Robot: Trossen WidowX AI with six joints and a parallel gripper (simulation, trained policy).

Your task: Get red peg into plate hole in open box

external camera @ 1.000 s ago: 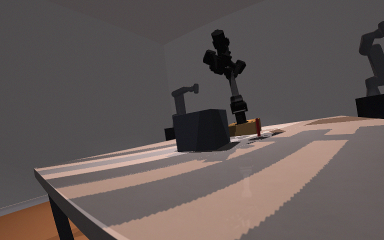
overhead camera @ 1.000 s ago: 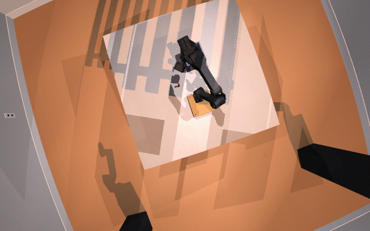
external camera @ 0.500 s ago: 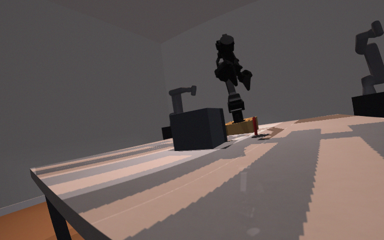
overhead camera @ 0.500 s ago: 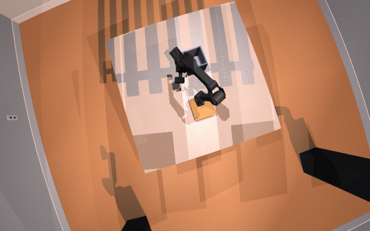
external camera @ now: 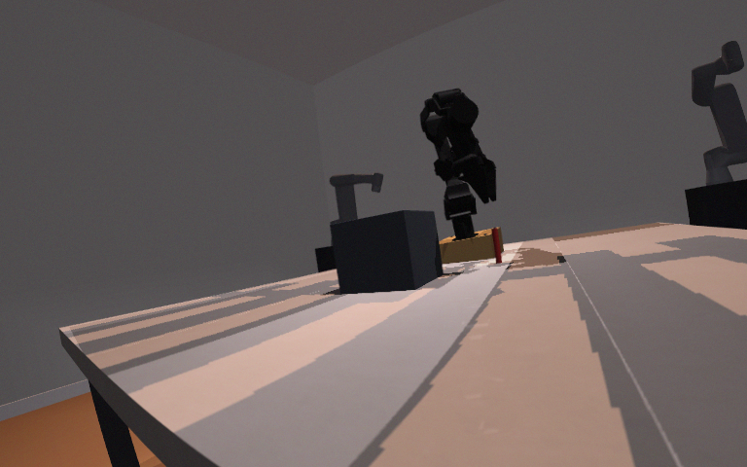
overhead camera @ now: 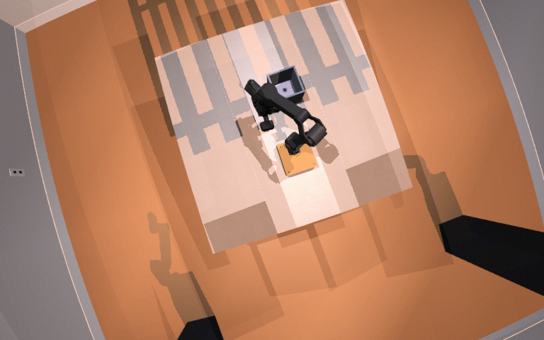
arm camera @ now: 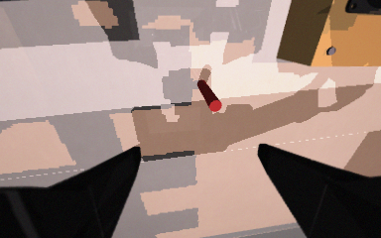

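The red peg lies 10 cm below my gripper tip, 3 cm behind it and 1 cm to the right of it.
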